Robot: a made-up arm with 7 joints.
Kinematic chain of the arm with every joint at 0, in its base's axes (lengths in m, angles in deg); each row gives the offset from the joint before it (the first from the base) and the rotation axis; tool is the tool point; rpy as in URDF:
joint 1: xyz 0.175 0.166 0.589 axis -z
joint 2: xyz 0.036 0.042 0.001 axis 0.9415 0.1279 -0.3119
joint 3: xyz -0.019 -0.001 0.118 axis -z
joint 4: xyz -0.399 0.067 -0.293 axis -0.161 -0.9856 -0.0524
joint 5: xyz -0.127 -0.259 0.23 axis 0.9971 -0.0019 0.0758
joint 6: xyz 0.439 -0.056 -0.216 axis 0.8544 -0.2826 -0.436
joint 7: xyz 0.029 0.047 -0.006 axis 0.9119 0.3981 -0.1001
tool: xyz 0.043 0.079 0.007 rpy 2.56 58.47 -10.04
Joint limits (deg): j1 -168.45..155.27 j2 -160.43..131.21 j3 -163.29..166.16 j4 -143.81..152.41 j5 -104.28..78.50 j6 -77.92..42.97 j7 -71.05..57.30
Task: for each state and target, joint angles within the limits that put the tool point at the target. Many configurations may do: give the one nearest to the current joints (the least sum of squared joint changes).
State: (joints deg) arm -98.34 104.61 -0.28 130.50 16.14 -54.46 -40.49
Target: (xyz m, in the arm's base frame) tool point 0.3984 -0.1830 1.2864
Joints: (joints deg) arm -113.23 115.61 48.14 152.41 -27.68 -52.74 -49.27
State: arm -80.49 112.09 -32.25 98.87 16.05 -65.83 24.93
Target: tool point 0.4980 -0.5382 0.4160
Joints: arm -125.31 97.46 -16.44 135.83 -42.57 -70.44 25.45
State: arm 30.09 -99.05 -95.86 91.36 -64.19 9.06 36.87
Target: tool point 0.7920 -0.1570 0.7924
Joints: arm 77.22 -92.98 -124.66 85.50 -63.17 0.30 33.29
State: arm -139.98 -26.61 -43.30 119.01 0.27 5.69 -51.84
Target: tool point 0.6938 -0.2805 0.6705
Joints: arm -130.95 -20.91 -12.75 137.22 21.63 3.05 -48.19
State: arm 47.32 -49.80 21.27 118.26 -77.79 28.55 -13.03
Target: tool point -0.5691 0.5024 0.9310
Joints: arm 46.95 -58.13 -2.60 117.59 -84.28 25.68 -15.42
